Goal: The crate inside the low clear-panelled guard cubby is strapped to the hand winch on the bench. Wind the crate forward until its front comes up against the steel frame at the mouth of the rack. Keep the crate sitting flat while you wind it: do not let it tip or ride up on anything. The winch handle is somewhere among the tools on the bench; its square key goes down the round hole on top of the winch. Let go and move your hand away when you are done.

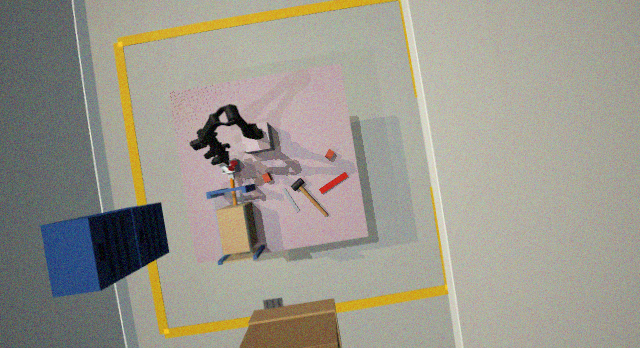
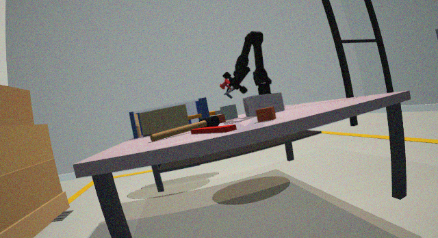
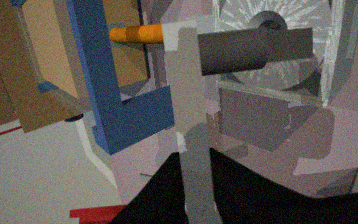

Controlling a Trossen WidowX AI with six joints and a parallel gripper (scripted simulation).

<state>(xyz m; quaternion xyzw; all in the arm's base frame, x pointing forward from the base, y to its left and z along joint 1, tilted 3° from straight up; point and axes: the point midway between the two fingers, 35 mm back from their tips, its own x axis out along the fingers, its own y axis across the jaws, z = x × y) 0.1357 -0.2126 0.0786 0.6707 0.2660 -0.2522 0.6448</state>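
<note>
My gripper tip is now 5 cm to the right of the red knob, 4 cm below it and 1 cm short of it. From my gripper tip the other things lie so: grey winch (14 cm below, 6 cm to the right, 1 cm behind); then blue steel frame (16 cm ahead, 7 cm to the right, 7 cm below); then winch handle (1 cm to the left, 1 cm above).
</note>
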